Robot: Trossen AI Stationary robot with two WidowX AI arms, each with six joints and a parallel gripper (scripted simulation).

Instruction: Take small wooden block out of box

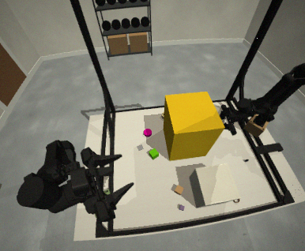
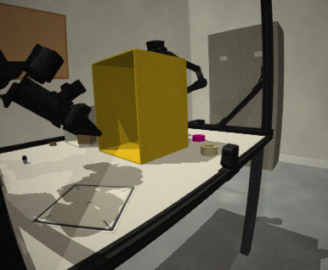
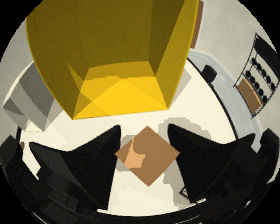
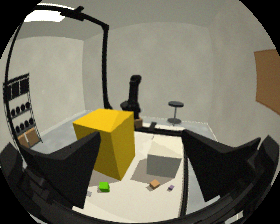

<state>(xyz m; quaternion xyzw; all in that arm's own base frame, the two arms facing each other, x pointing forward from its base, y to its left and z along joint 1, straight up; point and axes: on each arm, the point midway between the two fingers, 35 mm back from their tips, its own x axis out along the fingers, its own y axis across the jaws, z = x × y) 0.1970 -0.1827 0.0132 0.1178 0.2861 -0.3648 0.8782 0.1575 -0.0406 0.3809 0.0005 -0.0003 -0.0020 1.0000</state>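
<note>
Right now the marked square is 120 mm behind my left hand, 120 mm to the left of it and 110 mm below it. Also, from my left hand: purple cube (280 mm ahead, 410 mm to the right, 100 mm below); then green cube (30 mm behind, 420 mm to the right, 90 mm below); then magenta disc (180 mm behind, 390 mm to the right, 100 mm below).
</note>
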